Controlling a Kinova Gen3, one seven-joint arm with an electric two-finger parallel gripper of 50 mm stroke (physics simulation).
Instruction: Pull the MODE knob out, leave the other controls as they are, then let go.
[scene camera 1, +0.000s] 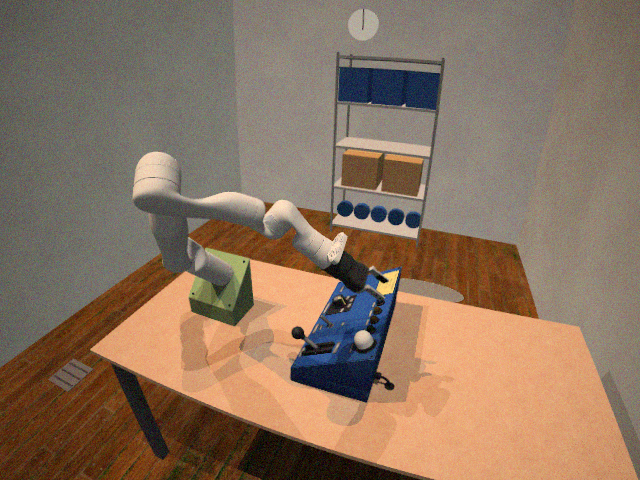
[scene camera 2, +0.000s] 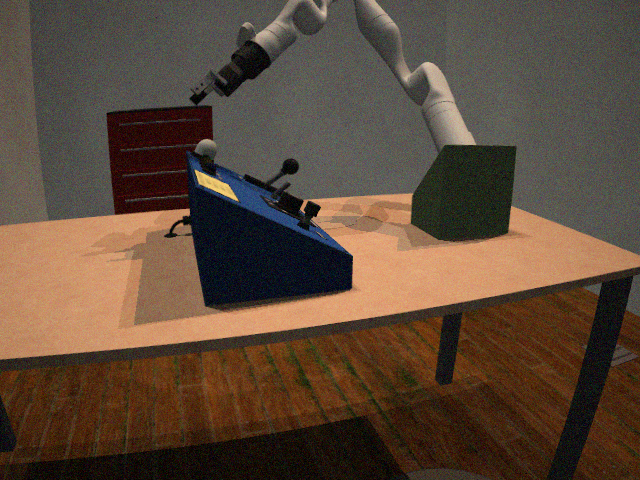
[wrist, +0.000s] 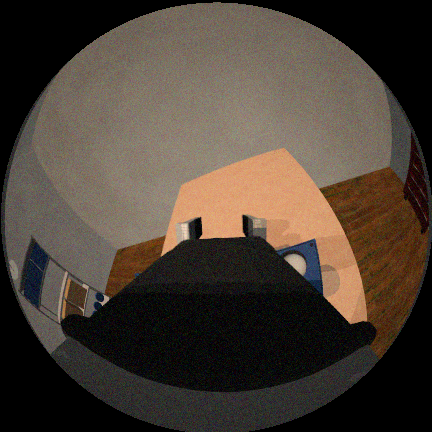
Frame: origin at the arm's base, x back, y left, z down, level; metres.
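Where they show: gripper, between the fingertips: (scene camera 1: 384, 290) (scene camera 2: 193, 97) (wrist: 221, 224); arm's base, origin of its link: (scene camera 1: 222, 273) (scene camera 2: 463, 166).
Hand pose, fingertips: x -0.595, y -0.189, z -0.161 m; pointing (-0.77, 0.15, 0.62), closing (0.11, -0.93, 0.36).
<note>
Things, the pixels of their top centre, and the offset from my fingertips. "spot": a spot on its surface instead. Level surfaces: height alone.
- white ball knob, a spot on its surface: (wrist: 295, 263) (scene camera 1: 362, 333) spot: dx +0.045, dy -0.077, dz +0.101 m
- black-ball lever, centre of its top: (scene camera 2: 290, 158) (scene camera 1: 297, 327) dx +0.241, dy -0.035, dz +0.156 m
- small grey lever, centre of its top: (scene camera 2: 281, 181) dx +0.173, dy +0.077, dz +0.190 m
- black T-shaped control, centre of its top: (scene camera 2: 306, 201) dx +0.128, dy +0.313, dz +0.181 m
- yellow label, a spot on its surface: (scene camera 2: 216, 184) (scene camera 1: 385, 284) spot: dx -0.012, dy +0.250, dz +0.150 m
- black cable, a spot on its surface: (scene camera 2: 178, 223) (scene camera 1: 384, 377) spot: dx -0.040, dy -0.056, dz +0.292 m
- table, height of its surface: dz +0.321 m
The blue sloped control panel (scene camera 1: 330, 379) (scene camera 2: 268, 263) (wrist: 313, 255) stands on the table. Several small black knobs (scene camera 1: 374, 319) line its upper edge in the first scene view; labels are unreadable, so I cannot tell which is MODE or whether it is out. Other controls are a white ball knob (scene camera 1: 363, 339) (scene camera 2: 205, 148) (wrist: 295, 263), a black-ball lever (scene camera 1: 298, 332) (scene camera 2: 290, 166), a small grey lever (scene camera 2: 281, 190) and a black T-shaped control (scene camera 2: 311, 208). My gripper (scene camera 1: 383, 288) (scene camera 2: 196, 96) (wrist: 221, 224) is open and empty, above the panel's upper edge, apart from the controls.
A yellow label (scene camera 1: 388, 283) (scene camera 2: 216, 184) is on the panel. A black cable (scene camera 1: 385, 382) (scene camera 2: 178, 224) comes from its back. The arm's green base (scene camera 1: 217, 304) (scene camera 2: 465, 201) stands on the table (scene camera 1: 491, 382) (scene camera 2: 403, 281). A red drawer cabinet (scene camera 2: 160, 135) stands beyond the table.
</note>
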